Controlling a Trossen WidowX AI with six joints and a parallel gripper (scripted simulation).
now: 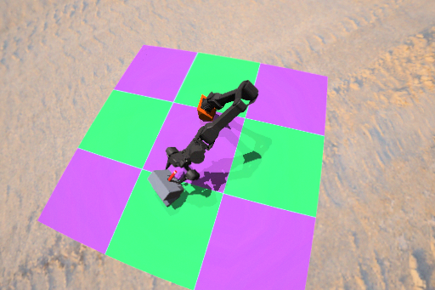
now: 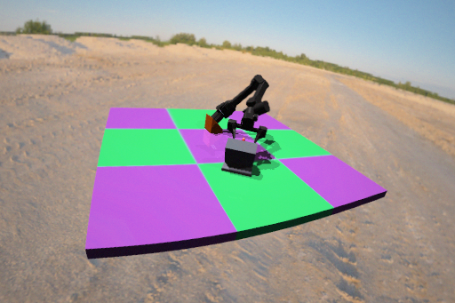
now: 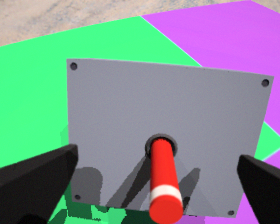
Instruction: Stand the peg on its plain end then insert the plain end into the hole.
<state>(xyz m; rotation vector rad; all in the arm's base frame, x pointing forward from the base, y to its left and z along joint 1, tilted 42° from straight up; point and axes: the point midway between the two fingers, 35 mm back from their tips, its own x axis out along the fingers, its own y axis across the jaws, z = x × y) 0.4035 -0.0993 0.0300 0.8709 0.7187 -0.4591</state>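
Now: gripper tip 1 cm past the peg. From my gripper tip the other things lie so: grey sloped panel 3 cm ahead, 3 cm to the right, 3 cm below.
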